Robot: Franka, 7 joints.
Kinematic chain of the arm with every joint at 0, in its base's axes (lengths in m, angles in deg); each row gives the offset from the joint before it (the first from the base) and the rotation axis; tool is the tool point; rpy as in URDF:
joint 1: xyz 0 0 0.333 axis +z
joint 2: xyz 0 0 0 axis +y
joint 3: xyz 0 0 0.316 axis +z
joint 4: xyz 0.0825 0 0 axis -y
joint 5: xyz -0.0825 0 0.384 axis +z
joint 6: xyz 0 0 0 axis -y
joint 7: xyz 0.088 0 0 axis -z
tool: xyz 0 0 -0.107 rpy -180 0 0
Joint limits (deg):
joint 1: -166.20..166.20
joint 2: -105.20..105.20
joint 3: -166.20..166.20
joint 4: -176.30..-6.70
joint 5: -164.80..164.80
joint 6: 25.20..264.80
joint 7: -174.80..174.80
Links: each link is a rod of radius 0.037 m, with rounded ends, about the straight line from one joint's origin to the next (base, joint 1, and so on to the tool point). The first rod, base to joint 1, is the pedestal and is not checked.
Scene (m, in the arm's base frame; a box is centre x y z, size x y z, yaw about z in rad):
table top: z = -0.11
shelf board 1: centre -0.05 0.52 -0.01 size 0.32 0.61 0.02 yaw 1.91
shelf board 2: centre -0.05 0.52 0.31 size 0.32 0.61 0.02 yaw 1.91
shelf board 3: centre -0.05 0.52 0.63 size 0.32 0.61 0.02 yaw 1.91
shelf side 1: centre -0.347 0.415 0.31 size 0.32 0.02 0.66 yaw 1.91
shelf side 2: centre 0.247 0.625 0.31 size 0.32 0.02 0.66 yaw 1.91
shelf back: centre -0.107 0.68 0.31 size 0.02 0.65 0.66 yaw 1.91
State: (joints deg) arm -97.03 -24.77 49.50 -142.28 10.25 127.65 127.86
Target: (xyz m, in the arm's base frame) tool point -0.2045 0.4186 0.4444
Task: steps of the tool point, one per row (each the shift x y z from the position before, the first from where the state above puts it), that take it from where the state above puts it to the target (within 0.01 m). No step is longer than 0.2 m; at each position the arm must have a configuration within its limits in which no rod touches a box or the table.
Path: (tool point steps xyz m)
1: -0.1483 -0.0521 0.0489
2: -0.1449 0.0154 0.0462
3: -0.1169 0.0699 0.0343
4: -0.0744 0.1028 0.0169
5: -0.0286 0.1122 -0.0021
6: 0.0107 0.1016 -0.0195
7: 0.0378 0.0781 -0.0331
8: 0.0510 0.0496 -0.0415
9: -0.0437 0.0534 -0.0010
10: -0.0319 0.0647 -0.0046
11: -0.0164 0.0720 -0.0022
12: -0.0008 0.0730 0.0078

